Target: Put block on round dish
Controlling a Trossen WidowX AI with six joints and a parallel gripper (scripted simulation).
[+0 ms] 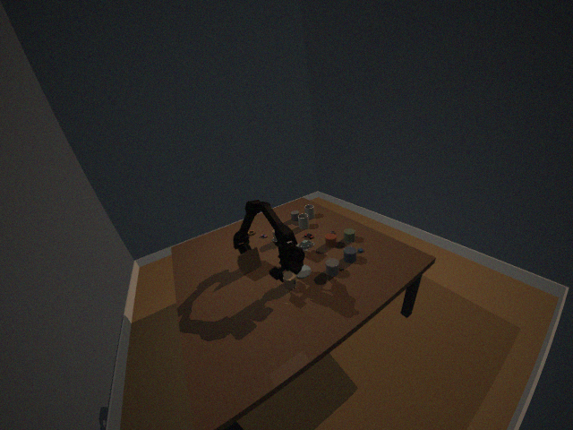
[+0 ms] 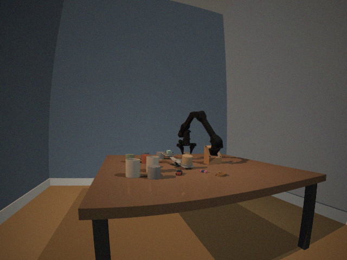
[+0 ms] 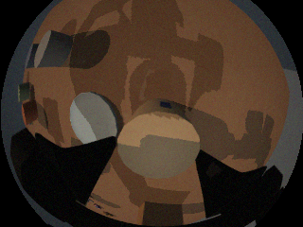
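My gripper tip is 2 cm to the left of the tan cup, 1 cm short of it and 1 cm above it. Round my gripper tip: small grey balance: 26 cm to the left, 18 cm ahead, 2 cm below; pale green block: 21 cm ahead, 14 cm to the left, 4 cm above; round dish: 10 cm ahead, 4 cm to the left, 4 cm below.
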